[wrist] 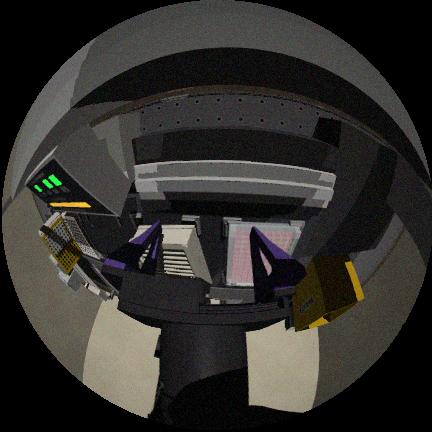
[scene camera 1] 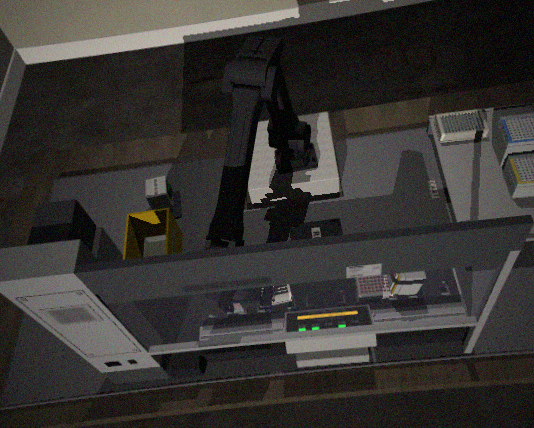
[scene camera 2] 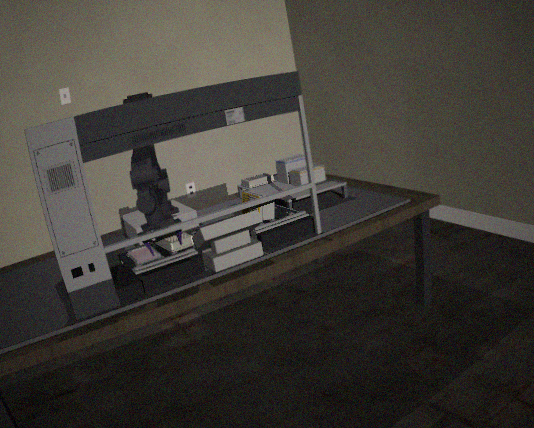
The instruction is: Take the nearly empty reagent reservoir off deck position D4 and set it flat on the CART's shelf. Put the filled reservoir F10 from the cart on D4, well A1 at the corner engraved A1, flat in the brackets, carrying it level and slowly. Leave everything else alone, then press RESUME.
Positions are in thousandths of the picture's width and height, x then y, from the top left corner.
A ribbed reservoir (scene camera 1: 868, 293) sits on a cart shelf (scene camera 1: 890, 426). Further things: my gripper (wrist: 476, 527), a ribbed reservoir (wrist: 418, 591) and a dark gantry beam (scene camera 2: 233, 277).
